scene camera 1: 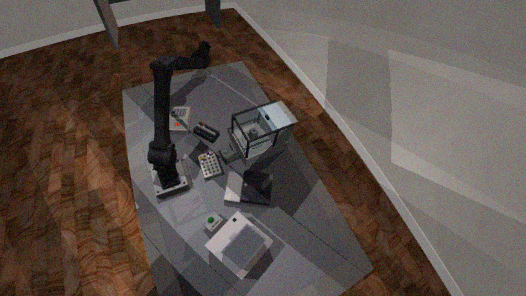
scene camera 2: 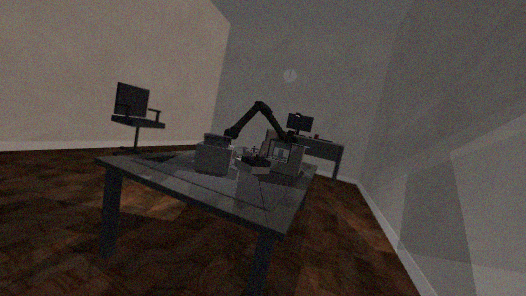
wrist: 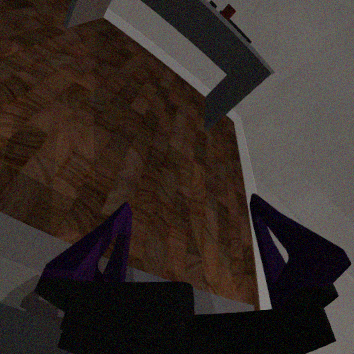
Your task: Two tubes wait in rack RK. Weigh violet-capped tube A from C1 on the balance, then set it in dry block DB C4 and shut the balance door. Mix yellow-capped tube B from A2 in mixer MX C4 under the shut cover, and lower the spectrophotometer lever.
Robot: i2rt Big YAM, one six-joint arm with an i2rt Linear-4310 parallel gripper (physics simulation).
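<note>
Gripper state: my gripper (wrist: 189, 203) holds nothing and is open. A glass-box balance (scene camera 1: 262, 131) is visible to me as well.
</note>
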